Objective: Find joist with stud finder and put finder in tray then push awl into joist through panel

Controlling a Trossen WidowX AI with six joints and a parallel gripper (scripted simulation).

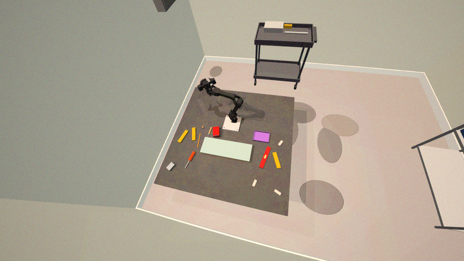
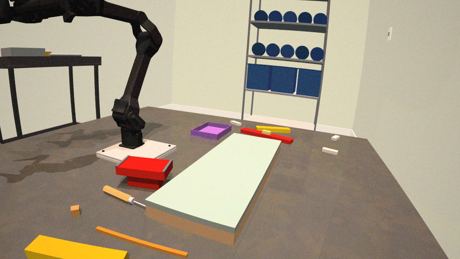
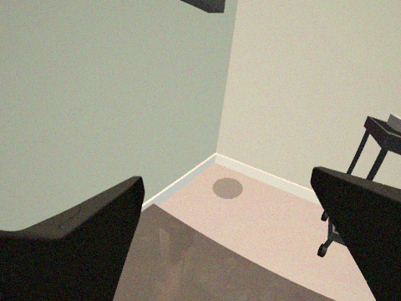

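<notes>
My gripper tip is 410 mm short of the red stud finder, 140 mm to the right of it and 390 mm above it. The rest, counted from my gripper tip: awl: 400 mm ahead, 60 mm to the left, 400 mm below; then small orange cube: 340 mm ahead, 30 mm to the right, 400 mm below; then square indicator light: 420 mm ahead, 150 mm to the left, 410 mm below.
</notes>
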